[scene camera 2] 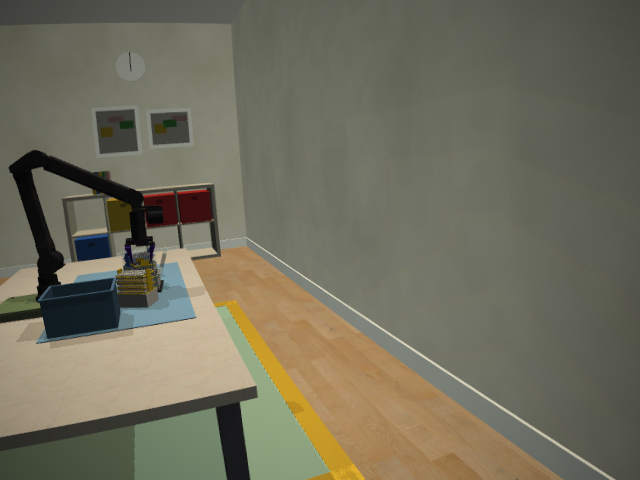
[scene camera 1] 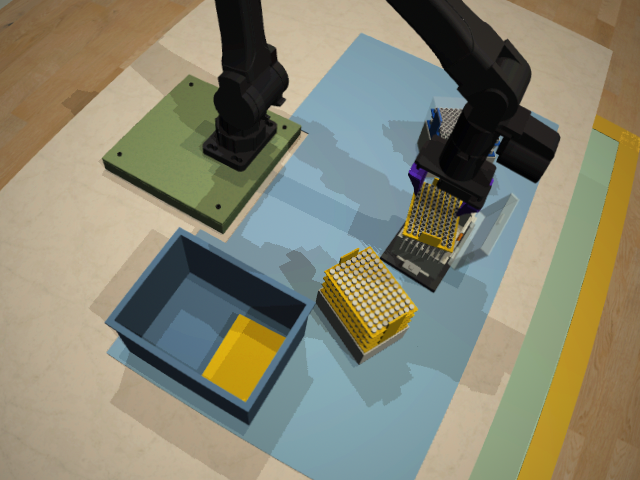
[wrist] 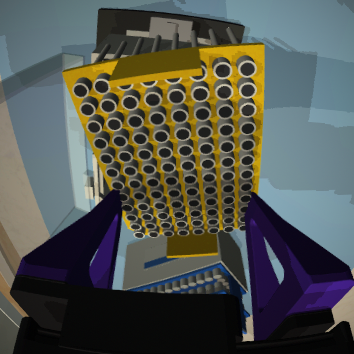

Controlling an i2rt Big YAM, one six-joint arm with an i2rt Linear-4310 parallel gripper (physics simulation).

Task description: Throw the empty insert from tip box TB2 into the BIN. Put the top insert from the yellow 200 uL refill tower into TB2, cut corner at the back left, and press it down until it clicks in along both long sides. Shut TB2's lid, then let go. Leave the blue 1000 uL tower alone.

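Note:
My gripper (scene camera 1: 439, 202) (scene camera 2: 140, 260) (wrist: 184, 197) is shut on the long sides of a yellow tip insert (scene camera 1: 431, 217) (wrist: 155, 65), near its back end. The insert is over TB2 (scene camera 1: 408, 263) (wrist: 115, 30); TB2's front end with the latch shows beyond it. Whether the insert touches TB2 is hidden. TB2's clear lid (scene camera 1: 498, 227) (wrist: 77, 130) stands open at the right in scene camera 1. The yellow tower (scene camera 1: 369, 294) (scene camera 2: 133, 283) stands in front of TB2, holding several tip-filled inserts. An empty yellow insert (scene camera 1: 248, 356) lies inside the blue bin (scene camera 1: 175, 374) (scene camera 2: 82, 315).
The blue 1000 uL tower (scene camera 1: 447, 118) (wrist: 187, 280) stands close behind TB2, partly hidden by the arm. The arm's base is on a green plate (scene camera 1: 155, 155) at the left. A light blue mat (scene camera 1: 439, 403) (scene camera 2: 175, 304) lies under the boxes, on the table (scene camera 2: 155, 372).

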